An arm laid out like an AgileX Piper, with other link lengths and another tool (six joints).
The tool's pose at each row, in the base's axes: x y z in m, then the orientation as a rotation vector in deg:
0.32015 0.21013 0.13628 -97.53 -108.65 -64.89
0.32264 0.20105 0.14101 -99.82 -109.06 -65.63
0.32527 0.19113 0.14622 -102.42 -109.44 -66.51
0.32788 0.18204 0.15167 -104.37 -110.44 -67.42
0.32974 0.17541 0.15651 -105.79 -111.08 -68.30
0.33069 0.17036 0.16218 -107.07 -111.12 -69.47
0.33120 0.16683 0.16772 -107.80 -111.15 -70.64
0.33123 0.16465 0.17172 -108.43 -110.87 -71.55
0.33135 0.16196 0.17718 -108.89 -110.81 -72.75
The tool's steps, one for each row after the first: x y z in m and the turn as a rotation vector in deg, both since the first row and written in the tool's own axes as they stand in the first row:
-0.00318 0.00427 -0.00909 -1.58 -1.56 0.10
-0.00661 0.00886 -0.01907 -3.38 -3.29 0.24
-0.00931 0.01348 -0.02859 -4.96 -4.92 -0.22
-0.01066 0.01708 -0.03607 -6.25 -6.02 -0.55
-0.01016 0.02003 -0.04312 -7.62 -6.68 -0.62
-0.00865 0.02246 -0.04906 -8.74 -6.98 -0.80
-0.00724 0.02387 -0.05315 -9.61 -7.11 -0.74
-0.00514 0.02587 -0.05851 -10.61 -7.20 -0.93

